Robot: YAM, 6 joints.
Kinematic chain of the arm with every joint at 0, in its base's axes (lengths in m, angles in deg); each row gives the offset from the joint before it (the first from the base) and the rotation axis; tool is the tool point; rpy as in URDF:
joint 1: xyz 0 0 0.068 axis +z
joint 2: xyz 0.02 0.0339 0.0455 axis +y
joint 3: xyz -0.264 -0.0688 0 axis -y
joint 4: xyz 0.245 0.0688 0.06 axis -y
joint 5: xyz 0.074 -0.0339 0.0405 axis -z
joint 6: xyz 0.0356 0 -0.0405 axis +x
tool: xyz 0 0 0 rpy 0 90 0
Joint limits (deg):
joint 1: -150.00..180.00
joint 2: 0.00..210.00
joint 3: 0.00..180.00
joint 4: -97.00..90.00
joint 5: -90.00..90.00
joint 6: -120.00..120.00
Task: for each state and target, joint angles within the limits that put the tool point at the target. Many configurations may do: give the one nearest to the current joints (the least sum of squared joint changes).
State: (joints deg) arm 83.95 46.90 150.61 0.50 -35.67 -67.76
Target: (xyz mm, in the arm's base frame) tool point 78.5 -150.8 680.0
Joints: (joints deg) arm 123.37 54.27 141.25 -3.57 -29.26 -67.76
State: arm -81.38 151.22 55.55 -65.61 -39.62 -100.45
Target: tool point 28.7 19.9 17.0
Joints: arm -91.63 187.76 21.39 -48.80 -52.18 -100.45
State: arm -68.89 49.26 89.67 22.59 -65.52 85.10
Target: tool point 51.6 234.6 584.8
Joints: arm -94.64 30.37 108.33 26.83 -65.70 85.10
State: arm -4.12 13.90 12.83 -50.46 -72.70 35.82
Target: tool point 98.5 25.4 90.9
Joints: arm -1.74 45.05 1.48 -18.09 -52.86 35.82
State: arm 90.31 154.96 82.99 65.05 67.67 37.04
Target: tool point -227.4 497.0 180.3
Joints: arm 117.90 145.70 104.52 63.39 62.66 37.04
